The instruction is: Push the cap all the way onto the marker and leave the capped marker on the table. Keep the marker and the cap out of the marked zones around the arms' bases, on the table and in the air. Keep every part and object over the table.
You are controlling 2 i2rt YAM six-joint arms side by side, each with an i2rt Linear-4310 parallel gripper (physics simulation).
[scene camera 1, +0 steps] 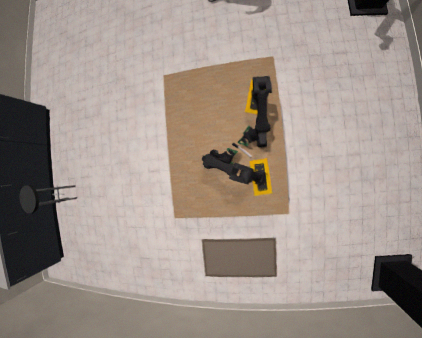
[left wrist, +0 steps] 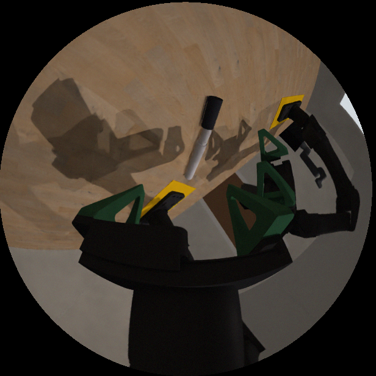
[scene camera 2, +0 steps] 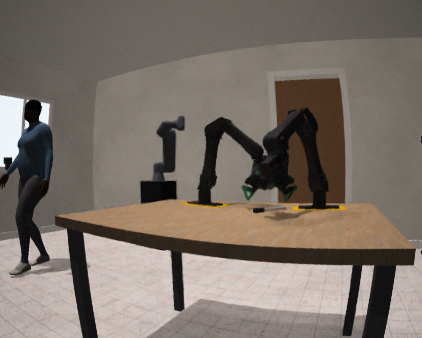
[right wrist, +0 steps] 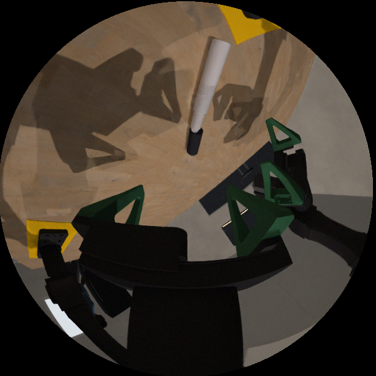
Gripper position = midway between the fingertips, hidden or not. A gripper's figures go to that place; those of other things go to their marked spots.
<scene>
My left gripper point(right wrist: 267, 136): 0.19 m from the lens. My right gripper point(right wrist: 185, 189): 0.13 m from the lens. A white marker point(right wrist: 218, 50) is 0.14 m from the lens.
</scene>
